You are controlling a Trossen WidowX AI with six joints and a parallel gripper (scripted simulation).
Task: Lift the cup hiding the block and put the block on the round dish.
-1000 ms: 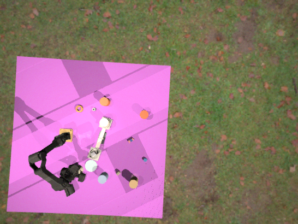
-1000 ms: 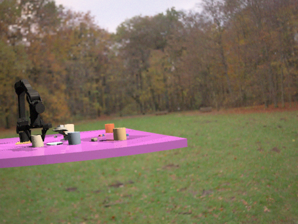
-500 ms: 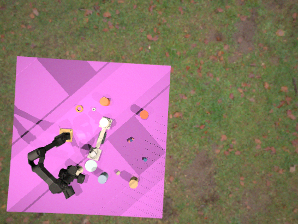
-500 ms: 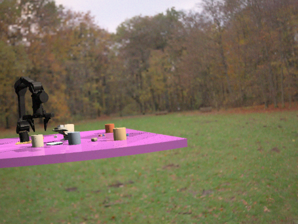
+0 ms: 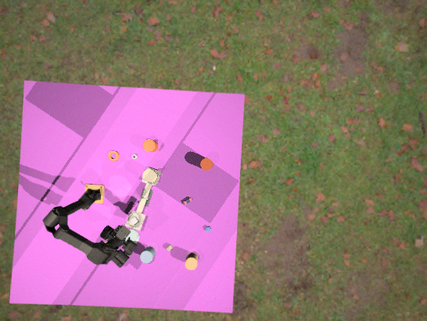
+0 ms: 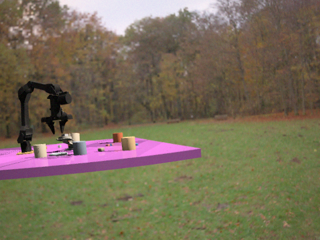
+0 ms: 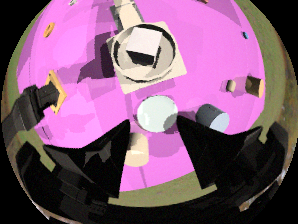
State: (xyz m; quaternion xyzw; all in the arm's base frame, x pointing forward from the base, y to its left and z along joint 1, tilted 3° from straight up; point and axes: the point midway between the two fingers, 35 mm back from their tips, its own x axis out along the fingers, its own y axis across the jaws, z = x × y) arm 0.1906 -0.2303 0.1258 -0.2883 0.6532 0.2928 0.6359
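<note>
The grey block lies 60 mm to the left of my gripper tip, 50 mm ahead of it and 20 mm below it. The rest, counted from my gripper tip: round dish (110 mm below, 50 mm to the right, 20 mm behind); then balance beam (180 mm to the left, 110 mm ahead, 70 mm below); then blue-grey cylinder (140 mm to the right, 90 mm ahead, 70 mm below).
</note>
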